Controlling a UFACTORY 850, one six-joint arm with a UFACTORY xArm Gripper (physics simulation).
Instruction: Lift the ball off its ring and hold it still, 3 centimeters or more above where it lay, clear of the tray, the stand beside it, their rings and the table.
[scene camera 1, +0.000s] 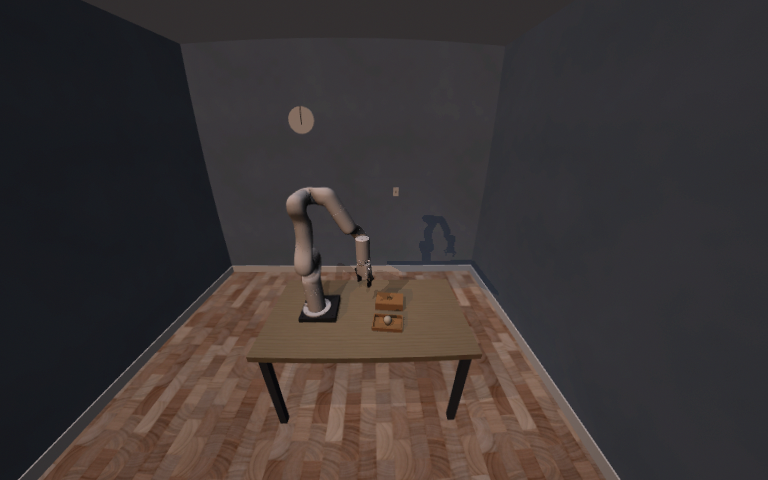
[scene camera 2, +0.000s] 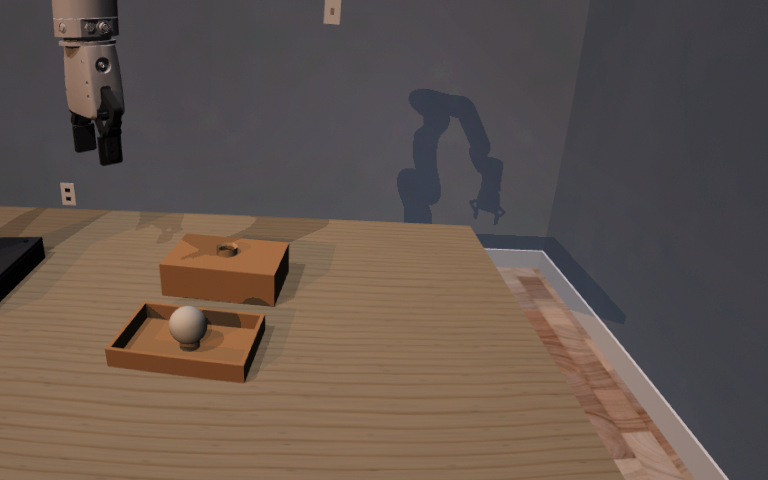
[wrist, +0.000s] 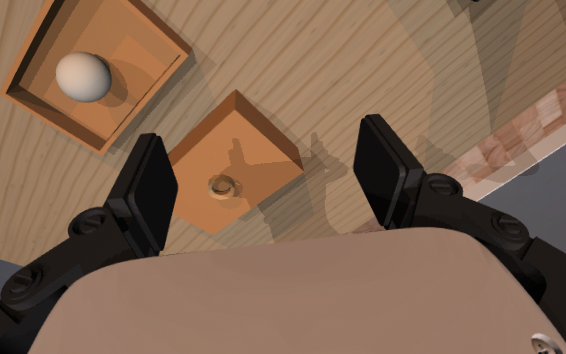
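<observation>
A pale ball (scene camera 1: 387, 319) (scene camera 2: 188, 324) (wrist: 83, 77) rests on a small ring (scene camera 2: 189, 345) inside a shallow orange-brown tray (scene camera 1: 387, 330) (scene camera 2: 175, 366) (wrist: 53, 124). Beside the tray is the stand (scene camera 1: 389, 304) (scene camera 2: 218, 284) (wrist: 267, 130), a taller block of the same colour, with an empty ring (scene camera 2: 227, 249) (wrist: 221, 187) on top. My gripper (scene camera 1: 364, 279) (scene camera 2: 97, 151) (wrist: 264, 151) is open and empty. It points down, high above the table, to the left of the stand in both scene views. The ball lies outside the fingers in the wrist view, at the upper left.
The wooden table (scene camera 1: 317, 345) (scene camera 2: 396, 396) (wrist: 280, 50) carries the tray, the stand and the arm's black base (scene camera 1: 331, 316) (scene camera 2: 25, 254), which is at the left in the scene views. The stand rises higher than the tray's walls. The back wall stands behind the table.
</observation>
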